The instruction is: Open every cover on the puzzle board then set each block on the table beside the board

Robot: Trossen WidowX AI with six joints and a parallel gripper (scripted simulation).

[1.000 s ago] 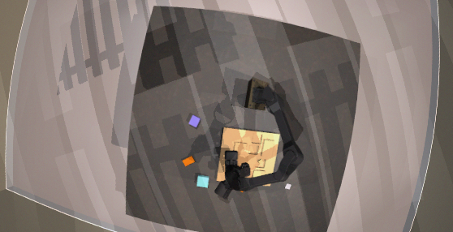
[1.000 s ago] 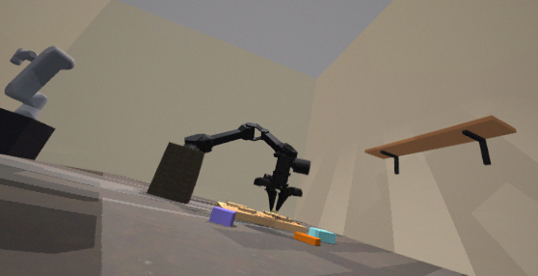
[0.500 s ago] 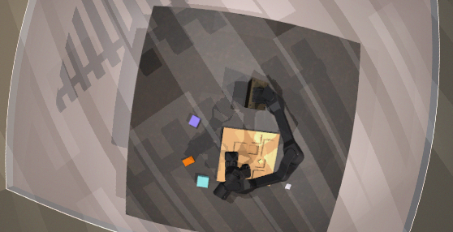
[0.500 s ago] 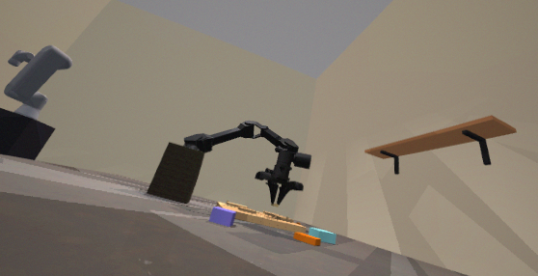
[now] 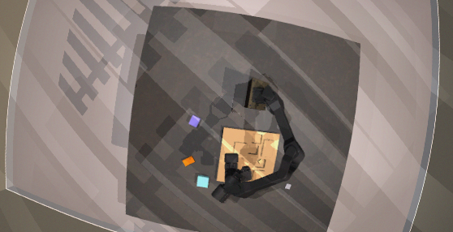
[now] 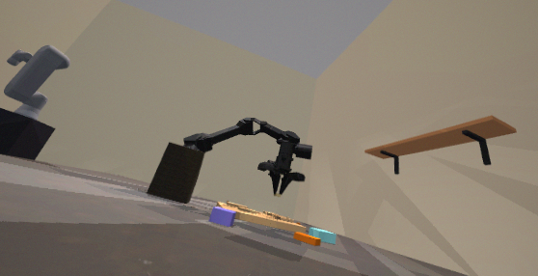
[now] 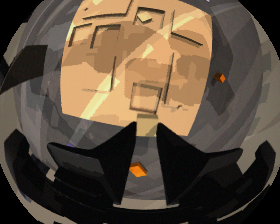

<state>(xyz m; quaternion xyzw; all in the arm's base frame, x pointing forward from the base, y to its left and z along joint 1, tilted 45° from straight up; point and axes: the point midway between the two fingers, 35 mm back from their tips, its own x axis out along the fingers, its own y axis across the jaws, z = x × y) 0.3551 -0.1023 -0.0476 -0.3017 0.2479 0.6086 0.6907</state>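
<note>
Now: gripper tip 20 mm past the puzzle board, 110 mm to the right of it and 90 mm above it. Also, from my gripper tip: cyan block: 110 mm ahead, 150 mm to the right, 90 mm below; orange block: 220 mm to the right, 100 mm below; tiny orange piece: 160 mm ahead, 70 mm to the left, 100 mm below.
</note>
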